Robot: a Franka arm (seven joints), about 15 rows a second.
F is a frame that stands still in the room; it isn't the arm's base.
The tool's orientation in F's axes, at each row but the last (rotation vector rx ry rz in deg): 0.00, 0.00, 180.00; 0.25, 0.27, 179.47; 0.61, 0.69, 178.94; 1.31, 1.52, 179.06; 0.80, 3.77, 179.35; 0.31, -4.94, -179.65; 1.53, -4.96, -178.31
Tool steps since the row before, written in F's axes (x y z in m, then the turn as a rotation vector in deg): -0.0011, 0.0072, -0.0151, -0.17, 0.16, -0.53; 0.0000, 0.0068, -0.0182, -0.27, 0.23, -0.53; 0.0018, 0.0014, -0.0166, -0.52, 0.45, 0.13; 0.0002, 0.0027, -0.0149, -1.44, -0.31, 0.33; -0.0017, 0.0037, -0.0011, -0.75, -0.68, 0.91; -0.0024, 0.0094, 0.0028, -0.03, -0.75, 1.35; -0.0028, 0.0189, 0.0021, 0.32, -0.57, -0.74
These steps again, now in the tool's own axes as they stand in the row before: 0.0011, -0.0072, -0.0151, 0.17, -0.16, -0.53; 0.0000, -0.0069, -0.0182, 0.27, -0.23, -0.53; -0.0019, -0.0016, -0.0166, 0.53, -0.44, 0.13; -0.0004, -0.0030, -0.0148, 1.44, 0.34, 0.30; 0.0017, -0.0037, -0.0010, 0.75, 0.73, 0.87; 0.0023, -0.0092, 0.0033, 0.03, 0.82, 1.31; 0.0022, -0.0188, 0.0032, -0.29, 0.54, -0.78
